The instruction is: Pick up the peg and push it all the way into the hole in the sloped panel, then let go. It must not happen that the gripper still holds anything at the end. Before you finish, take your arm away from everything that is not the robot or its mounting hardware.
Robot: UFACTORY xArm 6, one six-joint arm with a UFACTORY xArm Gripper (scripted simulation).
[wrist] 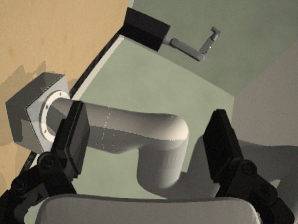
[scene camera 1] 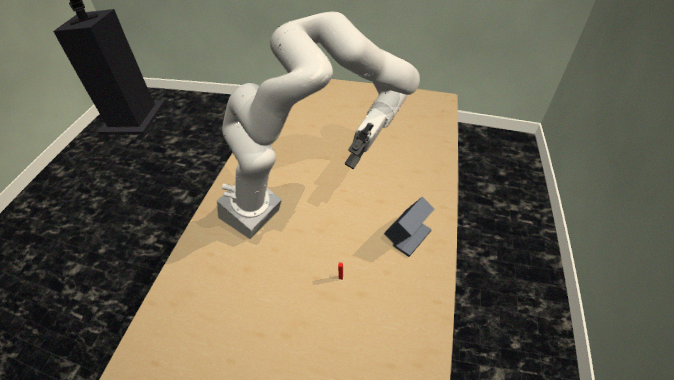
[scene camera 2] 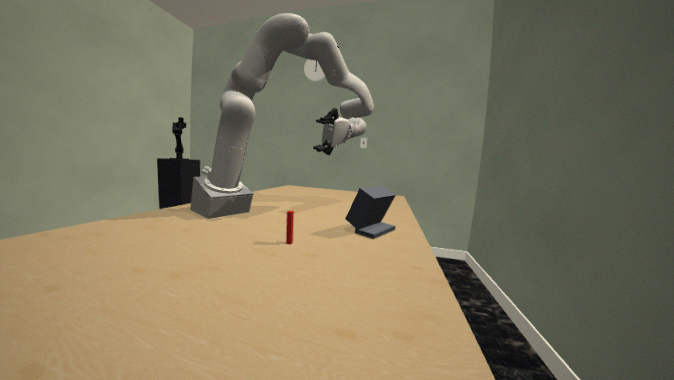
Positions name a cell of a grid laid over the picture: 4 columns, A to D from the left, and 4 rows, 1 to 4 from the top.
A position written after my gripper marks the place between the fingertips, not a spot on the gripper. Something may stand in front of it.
my gripper: wrist C3; scene camera 1 C2; scene camera 2 B2
